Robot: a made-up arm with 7 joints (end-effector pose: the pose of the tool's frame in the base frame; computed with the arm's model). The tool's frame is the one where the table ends. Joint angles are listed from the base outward.
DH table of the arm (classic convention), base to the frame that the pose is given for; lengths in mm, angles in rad. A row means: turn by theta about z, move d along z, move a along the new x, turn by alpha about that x. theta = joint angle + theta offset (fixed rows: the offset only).
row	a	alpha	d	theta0
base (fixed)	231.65	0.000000	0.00	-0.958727
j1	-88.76	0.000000	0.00	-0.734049
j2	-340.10	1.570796	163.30	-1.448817
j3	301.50	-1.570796	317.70	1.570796
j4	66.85	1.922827	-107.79	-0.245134
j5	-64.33	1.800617	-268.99	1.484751
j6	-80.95	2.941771	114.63	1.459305
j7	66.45	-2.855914	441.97	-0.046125
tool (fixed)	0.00	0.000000	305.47	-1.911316
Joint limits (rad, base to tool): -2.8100..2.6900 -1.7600..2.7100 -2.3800..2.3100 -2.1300..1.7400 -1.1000..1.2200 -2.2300..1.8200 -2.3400..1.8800
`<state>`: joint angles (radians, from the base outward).
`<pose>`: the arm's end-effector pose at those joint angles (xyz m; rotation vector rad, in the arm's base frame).
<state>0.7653 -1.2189 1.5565 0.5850 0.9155 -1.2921 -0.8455</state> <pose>0.6367 -0.3620 0.2206 0.1335 2.6288 -0.3391</pose>
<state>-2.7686 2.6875 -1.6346 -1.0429 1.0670 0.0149 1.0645</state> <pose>-0.1450 -0.0362 0.1453 0.2568 -0.8326 -2.4507</pose>
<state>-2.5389 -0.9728 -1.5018 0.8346 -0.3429 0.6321 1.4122</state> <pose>0.0346 -0.2551 0.2911 -1.6124 -1.5998 -2.0134</pose>
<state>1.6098 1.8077 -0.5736 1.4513 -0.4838 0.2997 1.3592</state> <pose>-0.3237 -0.4234 0.2347 -0.6699 2.5592 1.5751</pose>
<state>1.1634 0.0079 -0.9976 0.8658 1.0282 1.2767 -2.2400</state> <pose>0.1314 0.0258 0.1858 -0.1246 0.7695 -1.2591</pose>
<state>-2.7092 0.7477 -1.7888 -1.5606 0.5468 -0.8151 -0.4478</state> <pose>0.6393 -0.2296 0.0185 1.0450 0.1293 1.7809</pose>
